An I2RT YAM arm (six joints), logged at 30 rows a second.
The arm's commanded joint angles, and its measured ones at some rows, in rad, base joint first. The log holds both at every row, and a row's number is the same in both.
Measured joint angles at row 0: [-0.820, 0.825, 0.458, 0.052, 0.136, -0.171]
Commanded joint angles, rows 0 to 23: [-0.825, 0.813, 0.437, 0.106, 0.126, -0.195]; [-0.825, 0.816, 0.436, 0.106, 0.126, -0.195]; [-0.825, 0.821, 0.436, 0.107, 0.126, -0.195]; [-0.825, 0.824, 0.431, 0.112, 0.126, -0.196]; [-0.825, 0.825, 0.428, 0.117, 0.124, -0.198]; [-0.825, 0.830, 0.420, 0.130, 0.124, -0.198]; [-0.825, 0.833, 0.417, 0.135, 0.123, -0.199]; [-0.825, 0.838, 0.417, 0.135, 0.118, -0.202]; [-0.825, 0.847, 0.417, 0.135, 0.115, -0.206]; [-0.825, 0.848, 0.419, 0.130, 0.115, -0.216]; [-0.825, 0.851, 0.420, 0.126, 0.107, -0.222]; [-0.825, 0.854, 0.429, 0.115, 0.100, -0.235]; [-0.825, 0.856, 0.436, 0.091, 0.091, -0.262]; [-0.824, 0.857, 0.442, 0.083, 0.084, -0.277]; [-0.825, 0.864, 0.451, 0.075, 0.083, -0.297]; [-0.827, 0.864, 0.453, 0.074, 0.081, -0.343]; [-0.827, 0.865, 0.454, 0.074, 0.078, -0.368]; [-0.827, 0.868, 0.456, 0.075, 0.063, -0.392]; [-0.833, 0.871, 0.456, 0.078, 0.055, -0.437]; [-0.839, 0.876, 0.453, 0.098, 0.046, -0.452]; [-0.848, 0.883, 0.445, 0.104, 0.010, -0.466]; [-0.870, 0.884, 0.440, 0.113, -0.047, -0.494]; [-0.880, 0.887, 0.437, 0.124, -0.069, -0.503]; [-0.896, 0.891, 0.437, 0.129, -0.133, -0.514]
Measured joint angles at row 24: [-0.846, 0.880, 0.422, 0.060, 0.021, -0.405]
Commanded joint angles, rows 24 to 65: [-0.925, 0.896, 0.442, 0.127, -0.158, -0.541]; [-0.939, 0.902, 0.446, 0.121, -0.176, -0.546]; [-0.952, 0.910, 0.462, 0.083, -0.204, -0.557]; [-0.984, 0.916, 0.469, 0.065, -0.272, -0.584]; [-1.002, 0.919, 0.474, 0.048, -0.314, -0.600]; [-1.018, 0.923, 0.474, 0.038, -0.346, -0.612]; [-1.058, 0.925, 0.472, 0.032, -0.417, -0.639]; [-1.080, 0.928, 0.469, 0.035, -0.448, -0.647]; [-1.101, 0.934, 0.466, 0.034, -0.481, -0.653]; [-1.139, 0.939, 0.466, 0.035, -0.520, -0.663]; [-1.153, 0.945, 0.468, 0.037, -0.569, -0.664]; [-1.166, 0.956, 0.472, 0.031, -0.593, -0.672]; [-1.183, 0.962, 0.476, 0.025, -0.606, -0.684]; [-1.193, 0.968, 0.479, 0.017, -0.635, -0.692]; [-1.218, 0.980, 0.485, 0.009, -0.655, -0.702]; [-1.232, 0.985, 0.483, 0.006, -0.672, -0.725]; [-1.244, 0.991, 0.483, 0.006, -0.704, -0.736]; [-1.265, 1.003, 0.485, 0.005, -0.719, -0.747]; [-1.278, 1.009, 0.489, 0.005, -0.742, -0.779]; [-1.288, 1.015, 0.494, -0.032, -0.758, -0.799]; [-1.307, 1.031, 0.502, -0.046, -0.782, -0.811]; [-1.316, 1.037, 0.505, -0.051, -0.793, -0.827]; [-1.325, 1.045, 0.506, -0.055, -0.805, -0.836]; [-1.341, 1.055, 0.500, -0.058, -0.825, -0.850]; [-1.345, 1.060, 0.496, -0.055, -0.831, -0.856]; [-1.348, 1.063, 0.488, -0.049, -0.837, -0.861]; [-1.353, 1.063, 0.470, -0.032, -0.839, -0.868]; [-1.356, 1.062, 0.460, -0.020, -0.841, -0.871]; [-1.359, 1.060, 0.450, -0.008, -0.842, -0.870]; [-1.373, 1.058, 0.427, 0.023, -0.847, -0.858]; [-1.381, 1.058, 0.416, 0.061, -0.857, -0.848]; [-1.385, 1.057, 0.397, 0.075, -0.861, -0.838]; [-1.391, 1.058, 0.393, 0.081, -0.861, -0.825]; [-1.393, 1.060, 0.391, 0.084, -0.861, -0.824]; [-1.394, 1.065, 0.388, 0.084, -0.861, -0.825]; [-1.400, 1.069, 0.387, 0.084, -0.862, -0.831]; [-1.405, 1.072, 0.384, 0.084, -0.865, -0.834]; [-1.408, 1.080, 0.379, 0.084, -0.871, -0.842]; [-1.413, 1.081, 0.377, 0.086, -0.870, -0.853]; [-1.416, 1.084, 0.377, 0.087, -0.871, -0.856]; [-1.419, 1.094, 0.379, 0.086, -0.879, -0.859]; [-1.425, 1.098, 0.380, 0.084, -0.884, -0.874]
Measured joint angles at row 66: [-1.396, 1.055, 0.414, 0.121, -0.948, -0.823]
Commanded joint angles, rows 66 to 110: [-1.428, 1.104, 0.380, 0.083, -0.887, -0.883]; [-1.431, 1.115, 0.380, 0.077, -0.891, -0.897]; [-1.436, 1.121, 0.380, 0.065, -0.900, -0.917]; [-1.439, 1.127, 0.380, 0.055, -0.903, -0.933]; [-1.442, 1.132, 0.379, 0.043, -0.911, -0.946]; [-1.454, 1.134, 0.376, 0.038, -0.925, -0.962]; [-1.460, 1.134, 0.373, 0.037, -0.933, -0.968]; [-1.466, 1.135, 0.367, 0.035, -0.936, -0.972]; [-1.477, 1.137, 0.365, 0.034, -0.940, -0.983]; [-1.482, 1.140, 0.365, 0.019, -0.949, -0.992]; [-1.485, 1.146, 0.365, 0.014, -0.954, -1.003]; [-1.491, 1.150, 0.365, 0.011, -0.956, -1.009]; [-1.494, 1.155, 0.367, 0.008, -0.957, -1.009]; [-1.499, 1.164, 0.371, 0.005, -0.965, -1.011]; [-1.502, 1.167, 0.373, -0.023, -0.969, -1.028]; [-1.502, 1.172, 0.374, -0.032, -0.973, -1.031]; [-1.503, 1.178, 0.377, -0.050, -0.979, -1.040]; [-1.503, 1.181, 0.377, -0.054, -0.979, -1.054]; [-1.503, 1.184, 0.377, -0.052, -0.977, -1.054]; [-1.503, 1.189, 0.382, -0.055, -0.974, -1.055]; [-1.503, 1.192, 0.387, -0.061, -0.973, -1.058]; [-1.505, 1.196, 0.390, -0.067, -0.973, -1.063]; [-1.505, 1.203, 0.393, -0.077, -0.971, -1.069]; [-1.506, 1.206, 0.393, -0.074, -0.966, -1.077]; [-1.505, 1.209, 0.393, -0.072, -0.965, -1.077]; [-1.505, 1.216, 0.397, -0.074, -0.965, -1.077]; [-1.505, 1.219, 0.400, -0.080, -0.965, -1.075]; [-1.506, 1.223, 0.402, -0.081, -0.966, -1.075]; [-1.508, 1.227, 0.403, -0.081, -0.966, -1.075]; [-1.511, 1.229, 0.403, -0.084, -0.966, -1.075]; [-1.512, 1.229, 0.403, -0.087, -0.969, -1.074]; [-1.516, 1.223, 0.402, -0.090, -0.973, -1.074]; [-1.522, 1.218, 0.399, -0.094, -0.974, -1.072]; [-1.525, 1.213, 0.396, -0.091, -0.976, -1.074]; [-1.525, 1.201, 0.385, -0.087, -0.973, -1.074]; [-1.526, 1.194, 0.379, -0.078, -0.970, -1.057]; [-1.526, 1.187, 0.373, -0.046, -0.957, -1.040]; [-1.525, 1.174, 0.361, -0.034, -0.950, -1.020]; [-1.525, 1.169, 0.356, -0.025, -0.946, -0.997]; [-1.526, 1.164, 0.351, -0.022, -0.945, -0.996]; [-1.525, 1.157, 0.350, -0.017, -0.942, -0.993]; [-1.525, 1.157, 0.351, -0.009, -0.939, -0.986]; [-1.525, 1.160, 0.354, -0.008, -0.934, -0.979]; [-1.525, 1.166, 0.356, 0.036, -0.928, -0.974]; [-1.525, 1.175, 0.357, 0.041, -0.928, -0.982]
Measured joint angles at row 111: [-1.512, 1.128, 0.405, 0.112, -1.111, -1.010]
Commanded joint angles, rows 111 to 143: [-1.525, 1.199, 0.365, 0.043, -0.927, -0.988]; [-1.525, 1.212, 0.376, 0.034, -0.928, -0.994]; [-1.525, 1.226, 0.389, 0.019, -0.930, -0.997]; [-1.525, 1.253, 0.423, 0.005, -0.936, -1.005]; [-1.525, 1.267, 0.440, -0.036, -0.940, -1.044]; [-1.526, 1.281, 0.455, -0.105, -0.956, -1.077]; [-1.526, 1.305, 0.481, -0.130, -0.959, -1.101]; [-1.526, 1.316, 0.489, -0.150, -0.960, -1.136]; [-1.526, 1.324, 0.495, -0.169, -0.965, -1.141]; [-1.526, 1.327, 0.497, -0.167, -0.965, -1.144]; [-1.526, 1.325, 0.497, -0.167, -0.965, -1.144]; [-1.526, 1.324, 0.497, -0.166, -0.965, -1.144]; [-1.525, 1.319, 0.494, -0.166, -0.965, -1.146]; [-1.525, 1.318, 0.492, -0.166, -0.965, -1.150]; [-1.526, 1.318, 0.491, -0.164, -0.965, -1.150]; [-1.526, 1.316, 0.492, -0.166, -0.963, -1.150]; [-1.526, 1.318, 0.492, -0.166, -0.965, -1.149]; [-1.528, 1.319, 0.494, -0.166, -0.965, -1.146]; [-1.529, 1.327, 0.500, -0.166, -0.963, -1.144]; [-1.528, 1.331, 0.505, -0.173, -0.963, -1.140]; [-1.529, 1.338, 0.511, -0.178, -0.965, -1.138]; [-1.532, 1.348, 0.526, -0.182, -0.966, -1.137]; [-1.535, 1.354, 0.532, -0.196, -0.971, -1.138]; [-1.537, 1.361, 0.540, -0.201, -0.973, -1.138]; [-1.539, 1.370, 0.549, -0.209, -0.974, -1.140]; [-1.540, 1.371, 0.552, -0.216, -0.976, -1.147]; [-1.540, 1.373, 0.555, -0.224, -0.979, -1.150]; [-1.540, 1.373, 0.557, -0.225, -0.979, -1.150]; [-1.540, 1.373, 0.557, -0.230, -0.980, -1.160]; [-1.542, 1.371, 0.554, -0.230, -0.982, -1.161]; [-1.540, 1.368, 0.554, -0.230, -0.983, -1.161]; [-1.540, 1.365, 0.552, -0.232, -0.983, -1.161]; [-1.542, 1.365, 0.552, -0.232, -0.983, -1.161]
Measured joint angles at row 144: [-1.525, 1.323, 0.588, -0.081, -1.184, -1.127]
